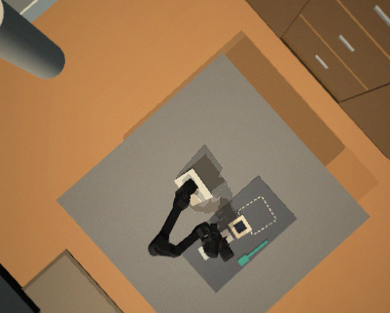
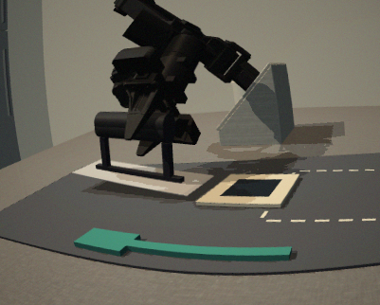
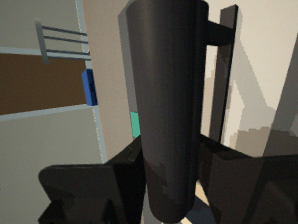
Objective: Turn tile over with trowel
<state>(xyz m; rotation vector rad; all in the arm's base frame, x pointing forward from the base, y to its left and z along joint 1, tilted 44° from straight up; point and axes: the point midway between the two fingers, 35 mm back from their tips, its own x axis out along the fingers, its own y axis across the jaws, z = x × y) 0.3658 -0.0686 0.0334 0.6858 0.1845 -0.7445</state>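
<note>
The dark mat is 110 mm to the left of my gripper tip, 80 mm below it and 10 mm ahead of it. Also, from my gripper tip: trowel: 150 mm ahead, 100 mm to the left, 60 mm below; then tile: 150 mm to the left, 60 mm below, 20 mm behind.
</note>
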